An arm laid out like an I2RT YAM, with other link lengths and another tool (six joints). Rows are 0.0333 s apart.
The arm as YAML. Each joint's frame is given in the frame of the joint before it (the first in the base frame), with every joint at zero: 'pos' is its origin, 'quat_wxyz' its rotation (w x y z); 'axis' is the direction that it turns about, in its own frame. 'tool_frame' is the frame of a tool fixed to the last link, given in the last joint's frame.
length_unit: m
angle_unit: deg
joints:
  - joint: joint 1
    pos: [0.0, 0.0, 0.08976]
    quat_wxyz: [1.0, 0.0, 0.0, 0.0]
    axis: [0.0, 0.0, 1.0]
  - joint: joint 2
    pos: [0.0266, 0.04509, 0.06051]
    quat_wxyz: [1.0, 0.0, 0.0, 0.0]
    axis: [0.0, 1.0, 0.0]
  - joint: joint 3
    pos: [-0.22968, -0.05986, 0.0]
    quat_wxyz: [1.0, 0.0, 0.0, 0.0]
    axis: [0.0, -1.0, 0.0]
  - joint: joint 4
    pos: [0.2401, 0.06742, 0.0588]
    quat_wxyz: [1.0, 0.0, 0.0, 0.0]
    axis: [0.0, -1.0, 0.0]
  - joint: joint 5
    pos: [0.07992, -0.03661, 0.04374]
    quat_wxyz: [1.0, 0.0, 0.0, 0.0]
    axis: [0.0, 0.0, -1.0]
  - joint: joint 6
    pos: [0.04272, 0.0, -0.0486]
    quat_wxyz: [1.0, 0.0, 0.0, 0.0]
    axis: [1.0, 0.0, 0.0]
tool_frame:
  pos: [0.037, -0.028, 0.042]
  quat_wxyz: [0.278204, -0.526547, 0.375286, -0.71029]
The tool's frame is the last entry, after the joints.
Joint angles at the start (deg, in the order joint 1, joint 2, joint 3, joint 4, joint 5, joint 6): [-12.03, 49.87, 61.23, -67.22, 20.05, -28.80]
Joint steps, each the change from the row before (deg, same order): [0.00, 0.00, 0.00, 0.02, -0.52, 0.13]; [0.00, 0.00, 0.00, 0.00, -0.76, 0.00]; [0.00, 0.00, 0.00, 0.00, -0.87, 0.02]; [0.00, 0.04, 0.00, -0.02, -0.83, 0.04]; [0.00, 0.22, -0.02, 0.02, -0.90, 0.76]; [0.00, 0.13, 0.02, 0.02, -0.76, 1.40]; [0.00, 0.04, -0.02, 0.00, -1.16, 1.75]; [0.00, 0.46, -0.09, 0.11, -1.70, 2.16]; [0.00, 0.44, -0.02, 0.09, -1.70, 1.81]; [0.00, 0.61, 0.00, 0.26, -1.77, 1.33]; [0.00, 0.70, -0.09, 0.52, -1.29, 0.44]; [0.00, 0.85, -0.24, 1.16, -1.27, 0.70]
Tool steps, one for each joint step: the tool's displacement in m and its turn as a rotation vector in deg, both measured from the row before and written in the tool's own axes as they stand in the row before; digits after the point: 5 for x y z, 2 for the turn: [-0.00023, -0.00056, -0.00005, 0.41, -0.22, 0.27]; [-0.00047, -0.00094, -0.00009, 0.65, -0.35, 0.20]; [-0.00054, -0.00106, -0.00010, 0.74, -0.40, 0.24]; [-0.00061, -0.00104, 0.00007, 0.68, -0.43, 0.23]; [-0.00068, -0.00084, 0.00097, 0.47, -0.60, 0.87]; [-0.00009, 0.00000, 0.00054, 0.20, -0.44, 1.50]; [-0.00042, -0.00002, 0.00031, 0.43, -0.63, 1.94]; [-0.00139, -0.00091, 0.00237, 0.56, -1.27, 2.32]; [-0.00126, -0.00110, 0.00204, 0.65, -1.25, 2.01]; [-0.00125, -0.00193, 0.00268, 0.82, -1.31, 1.57]; [-0.00107, -0.00238, 0.00337, 0.72, -0.98, 0.64]; [-0.00035, -0.00294, 0.00462, 0.80, -0.71, 0.98]
